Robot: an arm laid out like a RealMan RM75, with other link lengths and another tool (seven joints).
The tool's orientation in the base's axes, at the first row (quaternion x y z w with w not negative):
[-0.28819, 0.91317, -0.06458, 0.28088]
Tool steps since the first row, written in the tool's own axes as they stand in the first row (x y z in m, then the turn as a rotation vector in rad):
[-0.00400, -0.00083, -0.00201, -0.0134, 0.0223, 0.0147]
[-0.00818, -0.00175, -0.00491, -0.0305, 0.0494, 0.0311]
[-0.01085, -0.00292, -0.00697, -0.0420, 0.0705, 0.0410]
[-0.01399, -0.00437, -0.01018, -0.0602, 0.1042, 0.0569]
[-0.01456, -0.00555, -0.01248, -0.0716, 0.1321, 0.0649]
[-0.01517, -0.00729, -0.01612, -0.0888, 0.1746, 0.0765]
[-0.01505, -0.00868, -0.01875, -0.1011, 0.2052, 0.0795]
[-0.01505, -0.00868, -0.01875, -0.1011, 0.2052, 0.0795]
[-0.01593, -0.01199, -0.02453, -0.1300, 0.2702, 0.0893]
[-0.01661, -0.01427, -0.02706, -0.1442, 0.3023, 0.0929]
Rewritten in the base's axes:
[0.00201, 0.00148, 0.00381, 0.0062, 0.0266, -0.0121]
[0.00369, 0.00294, 0.00848, 0.0135, 0.0593, -0.0252]
[0.00493, 0.00339, 0.01179, 0.0164, 0.0836, -0.0339]
[0.00600, 0.00382, 0.01637, 0.0209, 0.1224, -0.0480]
[0.00570, 0.00306, 0.01889, 0.0194, 0.1522, -0.0570]
[0.00496, 0.00181, 0.02270, 0.0166, 0.1975, -0.0704]
[0.00411, 0.00048, 0.02522, 0.0115, 0.2298, -0.0756]
[0.00411, 0.00048, 0.02522, 0.0115, 0.2298, -0.0756]
[0.00315, -0.00201, 0.03139, 0.0046, 0.3001, -0.0882]
[0.00333, -0.00362, 0.03446, 0.0005, 0.3348, -0.0935]

